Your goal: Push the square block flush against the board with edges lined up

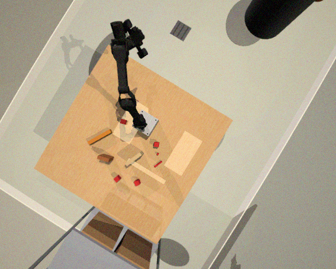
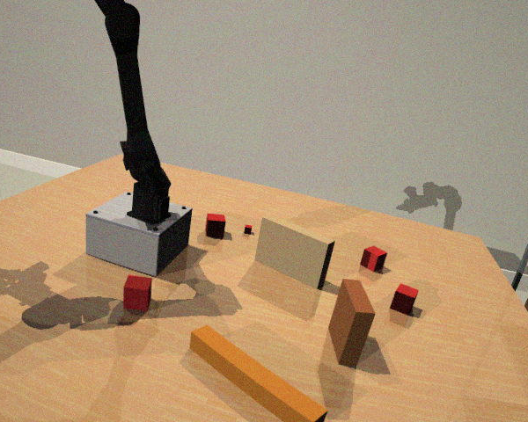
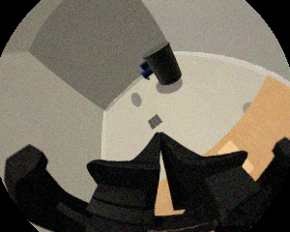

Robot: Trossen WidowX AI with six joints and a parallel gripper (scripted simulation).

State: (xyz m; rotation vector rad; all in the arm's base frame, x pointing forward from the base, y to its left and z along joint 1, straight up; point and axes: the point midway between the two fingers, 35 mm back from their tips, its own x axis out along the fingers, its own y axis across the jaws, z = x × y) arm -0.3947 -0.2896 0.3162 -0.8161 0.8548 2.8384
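Now: gripper tip 680 mm short of the pale flat block, 430 mm to the right of it and 340 mm above it. The rest, counted from my gripper tip: thin red stick: 590 mm ahead, 620 mm to the left, 380 mm below; long orange board: 760 mm ahead, 80 mm to the left, 370 mm below; tiny red cube: 530 mm ahead, 550 mm to the left, 380 mm below.
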